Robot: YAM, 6 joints.
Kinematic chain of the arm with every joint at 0, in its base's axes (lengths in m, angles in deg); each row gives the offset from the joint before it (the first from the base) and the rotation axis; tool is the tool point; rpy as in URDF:
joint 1: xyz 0 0 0.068 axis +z
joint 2: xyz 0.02 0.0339 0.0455 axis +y
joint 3: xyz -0.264 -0.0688 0 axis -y
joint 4: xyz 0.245 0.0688 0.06 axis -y
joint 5: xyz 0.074 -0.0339 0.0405 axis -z
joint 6: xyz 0.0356 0 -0.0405 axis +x
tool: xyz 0 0 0 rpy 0 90 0
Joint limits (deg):
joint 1: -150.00..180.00
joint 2: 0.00..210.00
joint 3: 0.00..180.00
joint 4: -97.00..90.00
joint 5: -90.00..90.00
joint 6: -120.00..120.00
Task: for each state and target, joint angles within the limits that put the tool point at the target. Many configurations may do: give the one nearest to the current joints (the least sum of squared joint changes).
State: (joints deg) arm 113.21 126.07 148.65 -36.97 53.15 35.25
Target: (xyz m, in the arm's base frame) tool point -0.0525 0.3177 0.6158
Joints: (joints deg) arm 104.41 111.31 160.55 -29.97 52.42 35.25
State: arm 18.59 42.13 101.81 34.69 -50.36 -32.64
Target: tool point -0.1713 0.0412 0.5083
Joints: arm -3.48 13.13 73.77 32.01 -59.67 -32.64
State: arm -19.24 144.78 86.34 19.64 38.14 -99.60
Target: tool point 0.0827 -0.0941 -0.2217
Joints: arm -38.14 184.38 54.53 10.79 40.09 -99.60
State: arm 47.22 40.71 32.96 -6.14 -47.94 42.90
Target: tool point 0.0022 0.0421 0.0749
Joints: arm 48.22 51.52 1.08 -54.45 -47.89 42.90
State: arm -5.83 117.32 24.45 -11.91 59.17 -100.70
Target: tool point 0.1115 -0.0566 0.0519
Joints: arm -11.87 99.40 15.24 -23.55 65.74 -100.70
